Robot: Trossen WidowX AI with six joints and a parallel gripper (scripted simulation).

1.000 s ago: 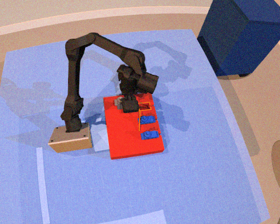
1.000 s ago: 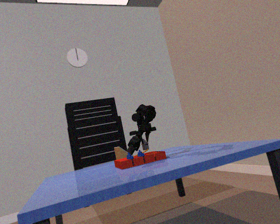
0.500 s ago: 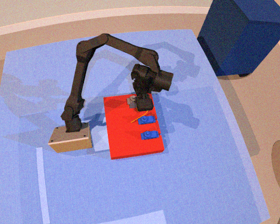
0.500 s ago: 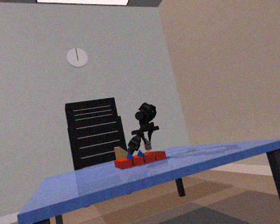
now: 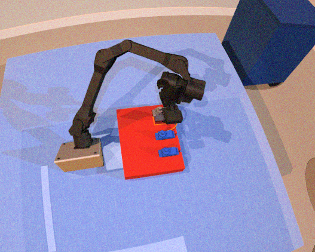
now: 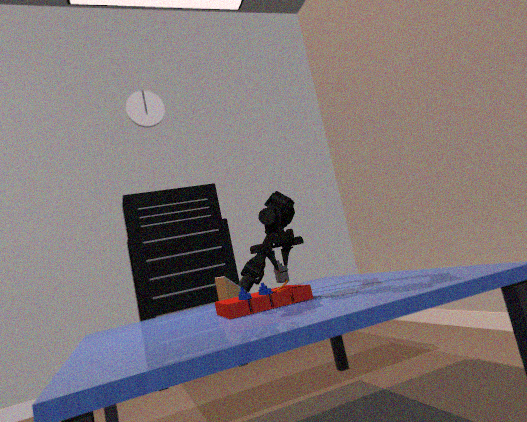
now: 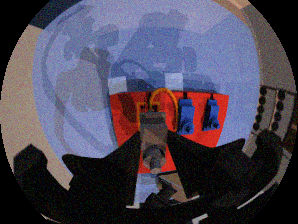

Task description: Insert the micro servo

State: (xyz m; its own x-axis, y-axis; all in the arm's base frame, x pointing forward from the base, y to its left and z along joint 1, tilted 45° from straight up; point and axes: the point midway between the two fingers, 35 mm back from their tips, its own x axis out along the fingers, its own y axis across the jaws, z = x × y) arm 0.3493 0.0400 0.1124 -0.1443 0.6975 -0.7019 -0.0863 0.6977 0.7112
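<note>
Right now the red deck is 110 mm behind my gripper tip, 100 mm below it and 80 mm to the right of it.
</note>
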